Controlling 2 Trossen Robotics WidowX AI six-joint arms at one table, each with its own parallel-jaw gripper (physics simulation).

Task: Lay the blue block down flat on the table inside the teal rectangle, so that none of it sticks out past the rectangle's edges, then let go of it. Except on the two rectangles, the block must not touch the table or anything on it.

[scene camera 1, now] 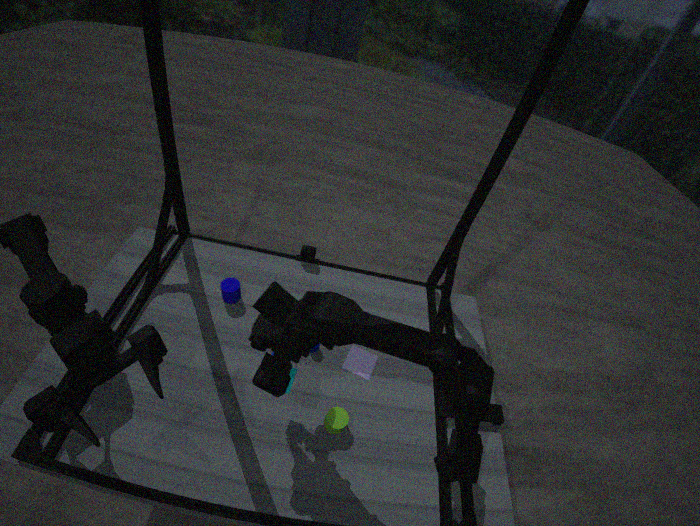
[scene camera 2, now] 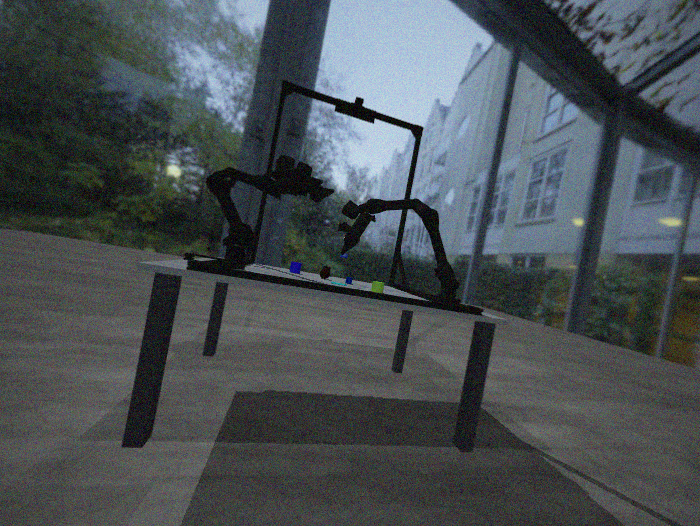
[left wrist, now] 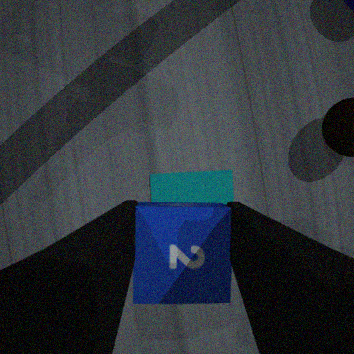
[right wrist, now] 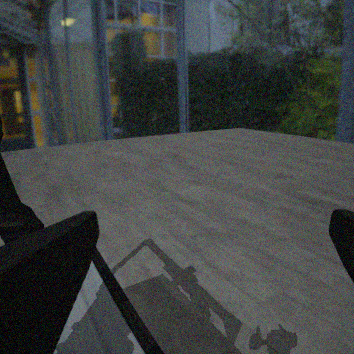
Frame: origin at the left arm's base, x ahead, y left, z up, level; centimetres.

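Seen in the pictures: left gripper, fingertip midpoint: [scene camera 1: 271, 359] [scene camera 2: 341, 254] [left wrist: 181, 212]; right gripper, fingertip midpoint: [scene camera 1: 131, 420] [scene camera 2: 328, 186] [right wrist: 214, 222]; left arm's base at its link origin: [scene camera 1: 452, 466] [scene camera 2: 446, 300]; right arm's base at its link origin: [scene camera 2: 233, 262].
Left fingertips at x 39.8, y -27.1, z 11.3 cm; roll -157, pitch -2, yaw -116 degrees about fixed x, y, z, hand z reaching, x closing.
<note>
Offsets run from my left fingertips to a thing's middle. "*": to the spot under its first point.
The blue block {dx -1.1, dy +0.6, dz -0.1 cm} [scene camera 2: 344, 256] [left wrist: 182, 253], with a pale "2" on its face, is between the fingers of my left gripper [scene camera 2: 344, 252] [left wrist: 181, 212], which is shut on it. In scene camera 2 it hangs well above the table. The teal rectangle {* dx -5.0, dy +0.3, dz -13.1 cm} [scene camera 1: 291, 382] [scene camera 2: 339, 283] [left wrist: 192, 187] lies on the table; in the left wrist view a strip of it shows beyond the block's far edge, and the block and fingers may hide the rest. In scene camera 1 the left arm covers most of it. My right gripper [scene camera 1: 130, 421] [scene camera 2: 328, 193] [right wrist: 214, 222] is open and empty, raised over the table's left side.
The lilac rectangle {* dx -24.1, dy -3.9, dz -13.1 cm} [scene camera 1: 360, 361] lies right of the teal one. A small blue cylinder {dx -11.7, dy -9.2, dz -11.6 cm} [scene camera 1: 314, 348] [scene camera 2: 349, 280], a lime cylinder {dx -14.2, dy +11.7, dz -11.0 cm} [scene camera 1: 336, 419] [scene camera 2: 378, 287], a dark round object {dx -1.4, dy -16.5, dz -10.7 cm} [scene camera 2: 325, 272] [left wrist: 341, 127] and a larger blue cylinder {dx +10.5, dy -27.5, dz -10.5 cm} [scene camera 1: 230, 290] [scene camera 2: 295, 267] stand around the teal rectangle.
</note>
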